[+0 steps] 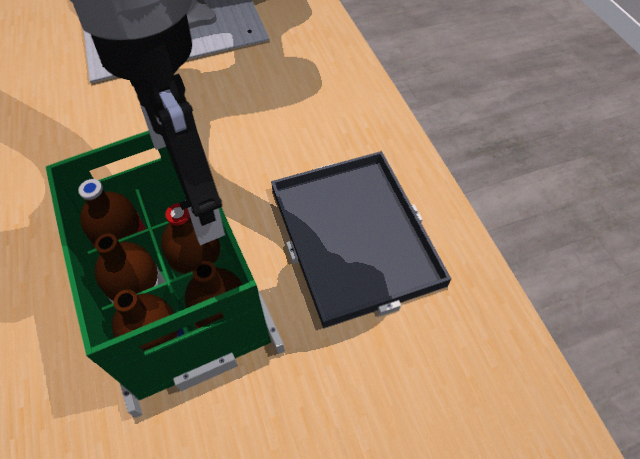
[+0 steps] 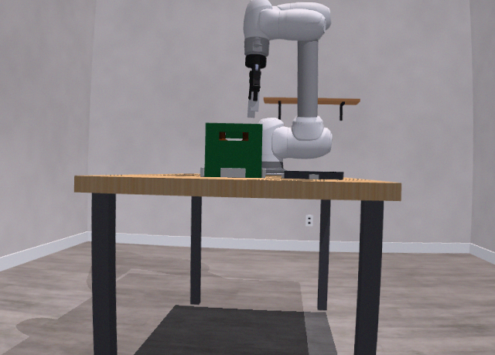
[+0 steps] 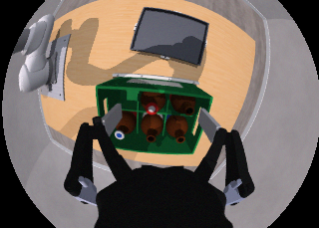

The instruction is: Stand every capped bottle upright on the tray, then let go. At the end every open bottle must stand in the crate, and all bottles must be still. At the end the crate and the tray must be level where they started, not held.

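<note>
The green crate is 20 mm behind my hand, 60 mm to the right of it and 150 mm below it. From my hand the other things lie so: dark tray 30 mm ahead, 210 mm to the left, 220 mm below.
</note>
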